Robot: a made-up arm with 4 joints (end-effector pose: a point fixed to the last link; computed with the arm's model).
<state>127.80 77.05 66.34 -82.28</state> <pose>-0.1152 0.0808 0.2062 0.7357 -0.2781 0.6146 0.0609</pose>
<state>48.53 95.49 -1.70 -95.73</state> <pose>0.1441 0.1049 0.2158 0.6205 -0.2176 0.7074 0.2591</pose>
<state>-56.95 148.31 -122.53 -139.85</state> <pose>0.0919 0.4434 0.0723 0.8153 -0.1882 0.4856 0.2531</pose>
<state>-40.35 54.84 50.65 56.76</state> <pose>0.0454 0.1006 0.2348 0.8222 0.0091 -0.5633 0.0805</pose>
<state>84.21 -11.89 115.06 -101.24</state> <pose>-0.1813 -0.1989 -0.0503 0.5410 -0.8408 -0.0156 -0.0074</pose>
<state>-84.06 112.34 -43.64 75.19</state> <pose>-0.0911 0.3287 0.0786 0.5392 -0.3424 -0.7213 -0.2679</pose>
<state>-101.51 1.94 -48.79 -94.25</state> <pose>0.1642 0.2254 0.4730 0.1179 0.0415 -0.4112 -0.9029</pose>
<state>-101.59 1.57 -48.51 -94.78</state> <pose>0.1674 0.2253 0.4719 0.1242 0.0369 -0.4093 -0.9032</pose>
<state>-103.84 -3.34 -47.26 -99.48</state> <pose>0.1972 0.2376 0.4571 0.1965 -0.0114 -0.4014 -0.8945</pose>
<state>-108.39 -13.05 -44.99 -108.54</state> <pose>0.2460 0.2704 0.4152 0.3320 -0.1055 -0.3800 -0.8569</pose>
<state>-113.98 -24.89 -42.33 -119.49</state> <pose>0.2828 0.3193 0.3450 0.4792 -0.2177 -0.3425 -0.7783</pose>
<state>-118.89 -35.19 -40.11 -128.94</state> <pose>0.2908 0.3636 0.2720 0.5856 -0.3115 -0.3008 -0.6852</pose>
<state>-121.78 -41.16 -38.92 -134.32</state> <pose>0.2845 0.3878 0.2269 0.6363 -0.3635 -0.2738 -0.6229</pose>
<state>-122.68 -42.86 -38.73 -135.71</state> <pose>0.2807 0.3949 0.2141 0.6489 -0.3775 -0.2676 -0.6040</pose>
